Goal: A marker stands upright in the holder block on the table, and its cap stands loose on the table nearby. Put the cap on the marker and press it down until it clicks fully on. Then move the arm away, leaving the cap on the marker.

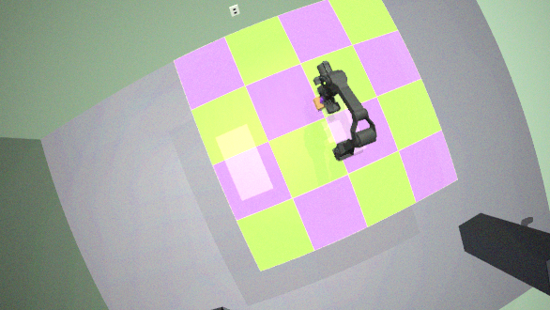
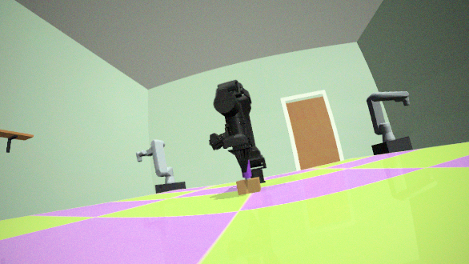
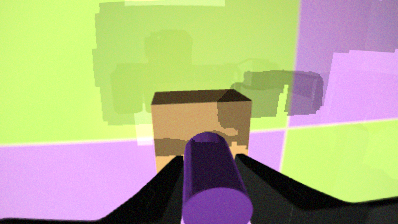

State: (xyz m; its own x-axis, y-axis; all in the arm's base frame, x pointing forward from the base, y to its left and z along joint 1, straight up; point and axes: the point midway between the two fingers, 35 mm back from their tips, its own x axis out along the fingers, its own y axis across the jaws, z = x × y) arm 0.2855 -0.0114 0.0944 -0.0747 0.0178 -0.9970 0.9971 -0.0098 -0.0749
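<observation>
My gripper tip is now 10 mm below the purple cap.
</observation>
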